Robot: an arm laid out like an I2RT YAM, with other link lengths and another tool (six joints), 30 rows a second.
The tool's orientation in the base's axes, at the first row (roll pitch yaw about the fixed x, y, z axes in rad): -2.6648 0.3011 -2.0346
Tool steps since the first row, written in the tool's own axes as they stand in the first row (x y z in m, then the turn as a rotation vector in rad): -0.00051 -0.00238 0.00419 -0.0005 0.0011 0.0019; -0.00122 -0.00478 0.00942 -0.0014 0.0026 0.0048; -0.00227 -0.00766 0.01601 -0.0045 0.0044 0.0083; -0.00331 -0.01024 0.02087 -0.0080 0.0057 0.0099; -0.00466 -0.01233 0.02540 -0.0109 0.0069 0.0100; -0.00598 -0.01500 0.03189 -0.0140 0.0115 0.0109; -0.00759 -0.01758 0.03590 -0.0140 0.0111 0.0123; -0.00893 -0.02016 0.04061 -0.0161 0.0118 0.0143; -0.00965 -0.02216 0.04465 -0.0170 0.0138 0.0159; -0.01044 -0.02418 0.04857 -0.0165 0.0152 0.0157; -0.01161 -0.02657 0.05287 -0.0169 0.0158 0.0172; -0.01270 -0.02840 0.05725 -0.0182 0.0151 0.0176; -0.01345 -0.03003 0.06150 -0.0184 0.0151 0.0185
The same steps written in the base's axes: 0.00418 -0.00067 -0.00236 0.0004 0.0011 -0.0019; 0.00901 -0.00115 -0.00554 0.0012 0.0027 -0.0048; 0.01505 -0.00155 -0.00955 0.0031 0.0064 -0.0076; 0.01995 -0.00186 -0.01224 0.0045 0.0101 -0.0085; 0.02446 -0.00165 -0.01477 0.0049 0.0132 -0.0083; 0.03041 -0.00171 -0.01871 0.0033 0.0183 -0.0101; 0.03511 -0.00155 -0.02051 0.0043 0.0181 -0.0111; 0.04006 -0.00161 -0.02297 0.0058 0.0203 -0.0125; 0.04397 -0.00191 -0.02531 0.0055 0.0222 -0.0145; 0.04786 -0.00216 -0.02752 0.0042 0.0225 -0.0151; 0.05239 -0.00227 -0.02977 0.0047 0.0232 -0.0165; 0.05651 -0.00216 -0.03236 0.0060 0.0239 -0.0162; 0.06027 -0.00224 -0.03503 0.0066 0.0241 -0.0169
